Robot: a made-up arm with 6 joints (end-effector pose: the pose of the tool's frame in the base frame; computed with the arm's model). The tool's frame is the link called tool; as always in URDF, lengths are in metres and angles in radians. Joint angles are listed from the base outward.
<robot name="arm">
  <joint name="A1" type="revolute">
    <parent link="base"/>
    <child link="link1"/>
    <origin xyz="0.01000 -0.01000 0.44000" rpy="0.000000 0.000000 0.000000"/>
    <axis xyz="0 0 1"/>
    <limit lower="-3.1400" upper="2.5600" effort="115" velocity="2.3"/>
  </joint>
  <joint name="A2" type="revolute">
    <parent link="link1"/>
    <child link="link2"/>
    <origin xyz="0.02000 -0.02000 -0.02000" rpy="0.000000 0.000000 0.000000"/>
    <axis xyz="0 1 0"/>
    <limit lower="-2.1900" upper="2.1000" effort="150" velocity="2.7"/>
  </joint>
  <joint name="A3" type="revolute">
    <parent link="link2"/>
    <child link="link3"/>
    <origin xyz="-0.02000 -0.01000 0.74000" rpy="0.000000 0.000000 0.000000"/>
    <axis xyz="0 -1 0"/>
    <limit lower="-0.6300" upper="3.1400" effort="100" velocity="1.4"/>
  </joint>
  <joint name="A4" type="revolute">
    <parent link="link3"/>
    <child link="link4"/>
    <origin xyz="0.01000 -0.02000 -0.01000" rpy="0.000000 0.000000 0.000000"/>
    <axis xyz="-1 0 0"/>
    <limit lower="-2.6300" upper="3.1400" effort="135" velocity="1.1"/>
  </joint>
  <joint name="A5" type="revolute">
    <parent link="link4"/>
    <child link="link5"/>
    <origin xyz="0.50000 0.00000 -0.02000" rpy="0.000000 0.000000 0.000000"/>
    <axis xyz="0 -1 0"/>
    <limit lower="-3.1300" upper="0.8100" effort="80" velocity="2.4"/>
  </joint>
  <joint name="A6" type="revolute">
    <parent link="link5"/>
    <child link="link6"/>
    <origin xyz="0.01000 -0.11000 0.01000" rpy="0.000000 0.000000 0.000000"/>
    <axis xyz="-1 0 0"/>
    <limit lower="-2.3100" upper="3.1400" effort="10" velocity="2.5"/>
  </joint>
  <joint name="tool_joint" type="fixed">
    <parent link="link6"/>
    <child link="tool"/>
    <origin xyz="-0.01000 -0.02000 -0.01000" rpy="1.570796 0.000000 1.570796"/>
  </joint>
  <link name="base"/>
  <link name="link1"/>
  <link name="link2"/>
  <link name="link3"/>
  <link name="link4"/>
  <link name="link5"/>
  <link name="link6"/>
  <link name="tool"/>
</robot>
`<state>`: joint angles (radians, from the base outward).
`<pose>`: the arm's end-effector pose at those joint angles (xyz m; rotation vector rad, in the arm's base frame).
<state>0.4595 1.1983 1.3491 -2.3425 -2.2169 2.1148</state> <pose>1.0982 0.5884 0.7291 1.4982 -0.4807 -2.5809</pose>
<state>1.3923 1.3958 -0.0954 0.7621 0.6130 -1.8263</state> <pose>0.2906 0.7759 0.0592 -1.4424 -2.0524 -0.3777</pose>
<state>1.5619 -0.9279 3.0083 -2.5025 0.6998 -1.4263</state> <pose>-0.0484 -0.9907 0.5125 1.7846 -0.5468 0.9865</pose>
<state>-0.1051 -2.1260 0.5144 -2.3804 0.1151 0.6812</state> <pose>-0.9768 0.1435 0.3423 1.4601 -0.0653 -2.7118</pose>
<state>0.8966 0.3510 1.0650 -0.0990 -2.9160 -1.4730</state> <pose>0.5387 0.4104 1.4319 2.4111 1.4513 -0.8751</pose>
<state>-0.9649 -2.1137 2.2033 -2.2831 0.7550 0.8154</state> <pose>-0.4640 0.7461 -0.3986 2.5032 -0.9639 -1.5480</pose>
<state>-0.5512 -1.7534 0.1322 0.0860 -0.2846 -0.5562</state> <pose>-0.7918 0.2790 0.7572 -0.0259 -0.0348 1.4934</pose>
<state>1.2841 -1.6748 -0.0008 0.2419 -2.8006 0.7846</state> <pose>-0.0246 -0.7854 0.8376 -0.3571 2.8222 0.5270</pose>
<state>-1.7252 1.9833 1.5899 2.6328 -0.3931 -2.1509</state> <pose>-0.1554 -1.1954 -0.0050 1.6505 0.1500 -0.6646</pose>
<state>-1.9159 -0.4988 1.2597 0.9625 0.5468 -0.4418</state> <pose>0.0527 0.5300 1.5509 -0.5528 0.4181 -0.8745</pose>
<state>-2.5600 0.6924 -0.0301 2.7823 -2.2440 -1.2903</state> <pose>-0.6993 -0.5299 0.7005 0.2437 -0.3514 -3.0437</pose>
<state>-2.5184 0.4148 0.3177 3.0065 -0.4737 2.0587</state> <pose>-0.6225 -0.5381 1.0505 0.5226 -1.0810 0.1874</pose>
